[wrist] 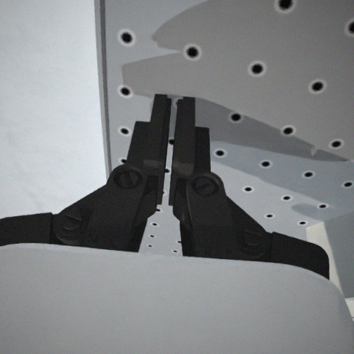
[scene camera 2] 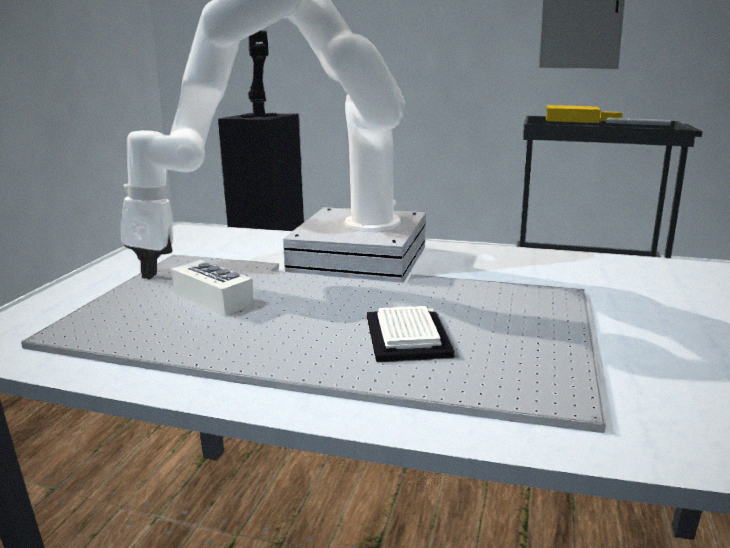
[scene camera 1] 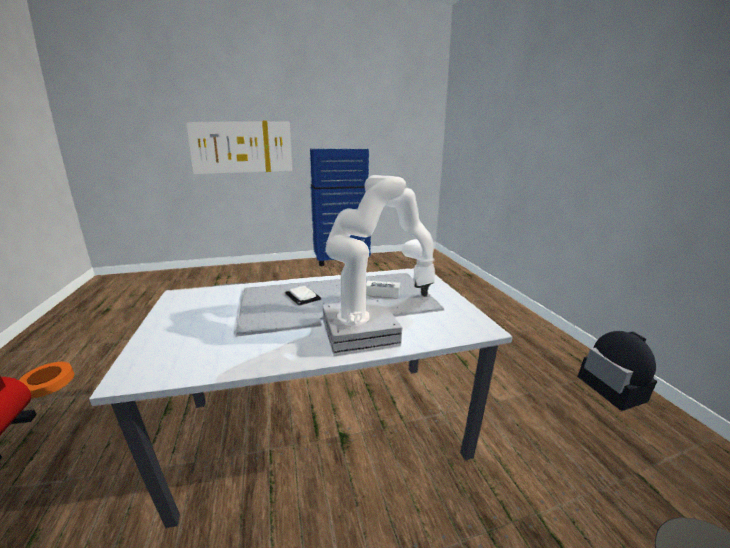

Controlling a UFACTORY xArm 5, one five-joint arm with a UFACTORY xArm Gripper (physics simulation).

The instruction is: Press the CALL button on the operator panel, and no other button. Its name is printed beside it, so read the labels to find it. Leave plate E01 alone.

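Places are measured from the arm's base along level axes (x back, y right, z up), in centimetres.
Where they show: gripper, fingertip midpoint: (scene camera 2: 149, 276) (scene camera 1: 424, 295); arm's base at its link origin: (scene camera 2: 372, 223) (scene camera 1: 353, 317).
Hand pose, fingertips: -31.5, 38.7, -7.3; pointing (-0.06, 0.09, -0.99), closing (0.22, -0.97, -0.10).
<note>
Each offset is from my fingertips to the top centre of the thing, as dx, dy, dz. Level surfaces: height alone.
The operator panel @(-4.6, -20.6, +5.5) (scene camera 1: 383, 289) (scene camera 2: 212, 292) is a cream box with several dark buttons in a row on its top; its labels are too small to read. A corner of the panel (wrist: 325, 250) shows at the right edge of the wrist view. My gripper (scene camera 1: 424, 293) (scene camera 2: 148, 276) (wrist: 172, 120) is shut with nothing between its fingers, which point down beside the panel, low over the perforated board and apart from the panel. A white ribbed plate @(-5.6, -60.7, +2.6) (scene camera 1: 302, 293) (scene camera 2: 409, 326) lies on a black base @(-5.6, -60.7, +1.5) (scene camera 2: 412, 355); no name E01 can be read on it.
The grey perforated board @(dz +0.0) (scene camera 1: 277, 318) (scene camera 2: 294, 365) (wrist: 300, 50) lies on the white table @(dz -1.3) (scene camera 1: 194, 353) (scene camera 2: 471, 454). The arm's stacked base block (scene camera 1: 365, 339) (scene camera 2: 353, 259) stands at the board's edge. The arm's shadow falls across the board.
</note>
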